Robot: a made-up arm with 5 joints. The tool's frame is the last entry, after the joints.
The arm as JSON. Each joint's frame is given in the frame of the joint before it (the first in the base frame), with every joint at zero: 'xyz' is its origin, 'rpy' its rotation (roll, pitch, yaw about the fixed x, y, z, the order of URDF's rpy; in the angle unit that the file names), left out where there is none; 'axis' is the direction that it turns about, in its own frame. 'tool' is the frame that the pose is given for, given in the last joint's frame.
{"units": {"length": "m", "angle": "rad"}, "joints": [
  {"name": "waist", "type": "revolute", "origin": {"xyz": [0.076, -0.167, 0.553], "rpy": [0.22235, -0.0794, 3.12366]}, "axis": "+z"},
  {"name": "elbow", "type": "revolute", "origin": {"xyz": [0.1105, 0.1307, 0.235], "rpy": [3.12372, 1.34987, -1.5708]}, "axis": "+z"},
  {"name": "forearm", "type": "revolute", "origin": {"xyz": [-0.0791, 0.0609, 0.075], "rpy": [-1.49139, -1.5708, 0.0]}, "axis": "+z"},
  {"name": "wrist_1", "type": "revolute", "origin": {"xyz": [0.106, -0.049, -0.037], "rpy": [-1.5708, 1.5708, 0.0]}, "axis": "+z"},
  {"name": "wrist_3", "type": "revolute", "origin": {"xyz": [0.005, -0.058, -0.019], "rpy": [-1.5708, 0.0, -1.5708]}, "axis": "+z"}
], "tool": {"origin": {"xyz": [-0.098, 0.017, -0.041], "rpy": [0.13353, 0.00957, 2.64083]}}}
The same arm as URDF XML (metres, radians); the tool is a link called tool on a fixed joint. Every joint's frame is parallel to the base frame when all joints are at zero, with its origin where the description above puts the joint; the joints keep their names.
<robot name="arm">
  <joint name="tool_fixed" type="fixed">
    <parent link="link5"/>
    <child link="tool"/>
    <origin xyz="0.0410 0.0980 0.0170" rpy="-1.4320 -0.5007 1.5599"/>
  </joint>
  <joint name="wrist_3" type="continuous">
    <parent link="link4"/>
    <child link="link5"/>
    <origin xyz="-0.0050 -0.0580 0.0190" rpy="0.0000 0.0000 0.0000"/>
    <axis xyz="-1 0 0"/>
  </joint>
  <joint name="wrist_1" type="continuous">
    <parent link="link3"/>
    <child link="link4"/>
    <origin xyz="-0.0370 -0.1060 0.0490" rpy="0.0000 0.0000 0.0000"/>
    <axis xyz="0 0 -1"/>
  </joint>
  <joint name="forearm" type="continuous">
    <parent link="link2"/>
    <child link="link3"/>
    <origin xyz="0.0670 -0.0750 0.0740" rpy="0.0000 0.0000 0.0000"/>
    <axis xyz="1 0 0"/>
  </joint>
  <joint name="elbow" type="continuous">
    <parent link="link1"/>
    <child link="link2"/>
    <origin xyz="-0.0910 -0.0740 0.2660" rpy="0.0000 0.0000 0.0000"/>
    <axis xyz="0 -1 0"/>
  </joint>
  <joint name="waist" type="continuous">
    <parent link="base_link"/>
    <child link="link1"/>
    <origin xyz="0.0760 -0.1670 0.5530" rpy="0.0000 0.0000 0.0000"/>
    <axis xyz="0.081301 0.219102 0.972309"/>
  </joint>
  <link name="base_link"/>
  <link name="link1"/>
  <link name="link2"/>
  <link name="link3"/>
  <link name="link4"/>
  <link name="link5"/>
  <link name="tool"/>
</robot>

